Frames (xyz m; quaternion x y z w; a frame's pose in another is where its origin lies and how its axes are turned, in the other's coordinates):
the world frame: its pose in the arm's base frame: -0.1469 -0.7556 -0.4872 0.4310 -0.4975 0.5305 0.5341
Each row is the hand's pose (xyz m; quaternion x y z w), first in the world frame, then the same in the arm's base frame.
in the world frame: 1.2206 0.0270 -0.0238 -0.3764 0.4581 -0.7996 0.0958
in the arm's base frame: -0.2427 -0.5621 0.7147 -0.0050 0.3420 -0.3661 0.8655
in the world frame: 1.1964 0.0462 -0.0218 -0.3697 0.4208 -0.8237 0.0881
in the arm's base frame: -0.2606 -0.5661 0.6897 0.0271 0.3398 -0.3958 0.8527
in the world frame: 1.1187 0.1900 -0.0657 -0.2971 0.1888 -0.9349 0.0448
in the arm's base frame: -0.3960 -0.5240 0.5973 0.2256 0.3239 -0.5420 0.7419
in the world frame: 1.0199 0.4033 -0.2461 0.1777 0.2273 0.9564 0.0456
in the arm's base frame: -0.5892 -0.3454 0.4612 0.4818 0.2192 -0.7214 0.4465
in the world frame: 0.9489 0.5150 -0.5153 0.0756 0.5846 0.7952 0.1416
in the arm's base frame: -0.6764 -0.0818 0.3475 0.6044 0.0608 -0.7895 0.0880
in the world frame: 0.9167 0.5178 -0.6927 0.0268 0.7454 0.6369 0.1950
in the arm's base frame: -0.6641 0.0893 0.2918 -0.6139 0.0408 0.7782 0.1256
